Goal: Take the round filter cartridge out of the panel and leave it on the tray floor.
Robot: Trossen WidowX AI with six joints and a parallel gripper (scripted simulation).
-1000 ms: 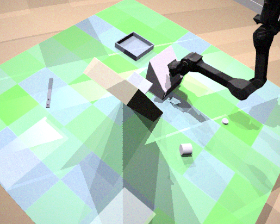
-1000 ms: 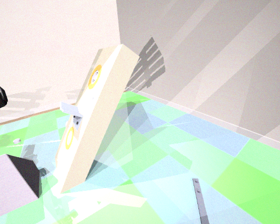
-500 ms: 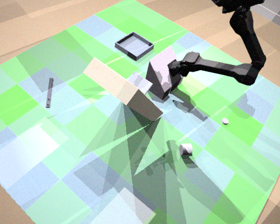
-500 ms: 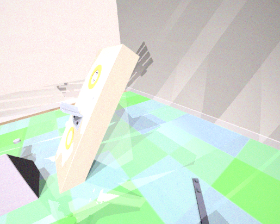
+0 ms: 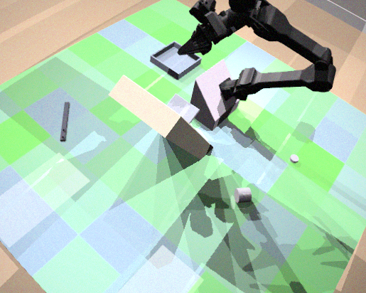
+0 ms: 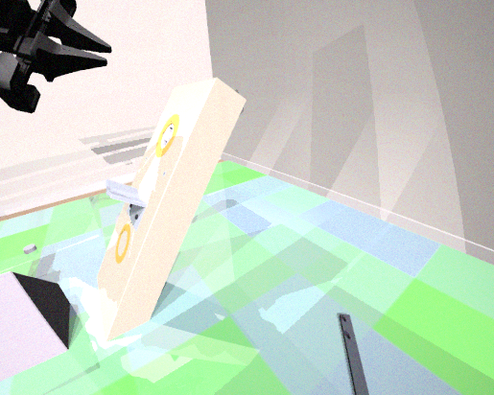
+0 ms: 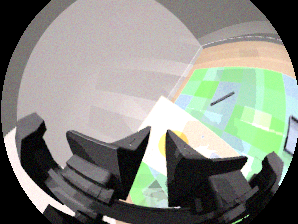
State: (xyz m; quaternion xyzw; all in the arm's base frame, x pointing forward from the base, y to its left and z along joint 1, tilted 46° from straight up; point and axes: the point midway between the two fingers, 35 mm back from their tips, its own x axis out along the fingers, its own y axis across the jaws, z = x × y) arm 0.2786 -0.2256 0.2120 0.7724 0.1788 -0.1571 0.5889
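The round white filter cartridge lies 8 cm ahead of my gripper tip, 3 cm to the left of it and 13 cm below it. Also, from my gripper tip: grey bracket: 2 cm behind, 3 cm to the left, 22 cm below; then grey-blue tray: 36 cm behind, 27 cm to the right, 39 cm below.
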